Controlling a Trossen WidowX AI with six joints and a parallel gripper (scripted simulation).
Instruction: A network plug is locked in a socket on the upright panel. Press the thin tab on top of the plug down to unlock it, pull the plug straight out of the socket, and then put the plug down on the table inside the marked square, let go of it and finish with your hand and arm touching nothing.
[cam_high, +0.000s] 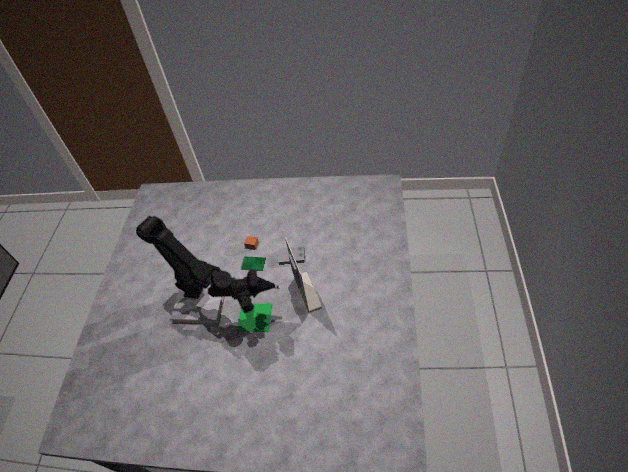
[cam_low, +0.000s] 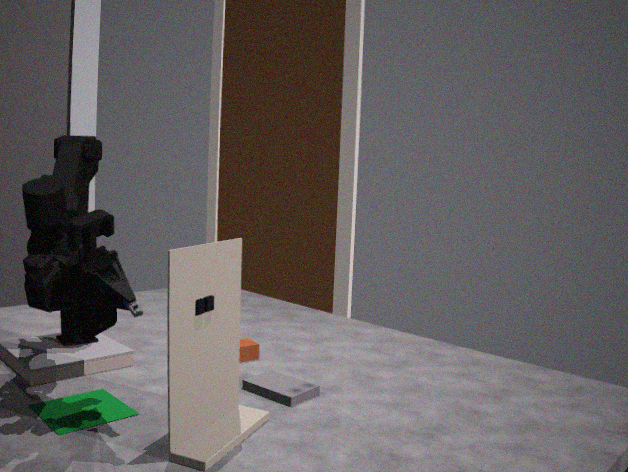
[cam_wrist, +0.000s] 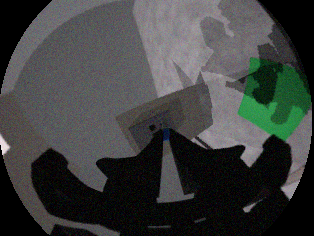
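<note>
Now: the green marked square 10 cm behind my gripper tip, 4 cm to the right of it and 17 cm below it. From my gripper tip the other things lie so: network plug 1 cm ahead; then flat grey plate 2 cm behind, 25 cm to the left, 17 cm below; then cream upright panel 7 cm ahead, 8 cm to the left, 6 cm below.
</note>
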